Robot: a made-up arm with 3 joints.
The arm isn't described. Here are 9 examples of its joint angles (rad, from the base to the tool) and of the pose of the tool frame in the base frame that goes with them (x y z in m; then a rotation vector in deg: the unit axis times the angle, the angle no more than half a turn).
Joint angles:
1: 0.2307 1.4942 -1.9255
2: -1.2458 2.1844 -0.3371
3: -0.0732 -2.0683 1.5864
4: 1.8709 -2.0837 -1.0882
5: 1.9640 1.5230 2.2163
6: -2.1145 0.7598 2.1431
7: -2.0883 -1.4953 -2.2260
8: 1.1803 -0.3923 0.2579
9: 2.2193 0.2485 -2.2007
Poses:
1: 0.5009 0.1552 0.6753 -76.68 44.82 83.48
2: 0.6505 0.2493 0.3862 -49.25 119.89 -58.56
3: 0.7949 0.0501 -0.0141 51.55 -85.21 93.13
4: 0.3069 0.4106 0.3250 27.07 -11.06 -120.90
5: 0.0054 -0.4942 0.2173 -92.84 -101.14 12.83
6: -0.1876 -0.0273 -0.0809 1.56 -23.05 -36.93
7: 0.1310 -0.4784 0.0486 88.30 98.05 6.76
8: -0.0418 0.0864 -0.0620 81.27 -21.95 -10.91
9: -0.0394 -0.4363 0.2446 1.06 -8.49 11.43
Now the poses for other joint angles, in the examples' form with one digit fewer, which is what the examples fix.
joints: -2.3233 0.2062 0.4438
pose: -0.104 0.129 0.267 -107.3 2.6 -13.5
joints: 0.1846 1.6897 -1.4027
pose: 0.623 0.047 0.593 -51.6 71.3 72.5
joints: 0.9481 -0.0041 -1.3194
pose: -0.093 -0.180 0.415 -21.3 -0.1 -0.2
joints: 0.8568 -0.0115 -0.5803
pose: -0.094 -0.214 0.227 15.8 -0.5 -0.4
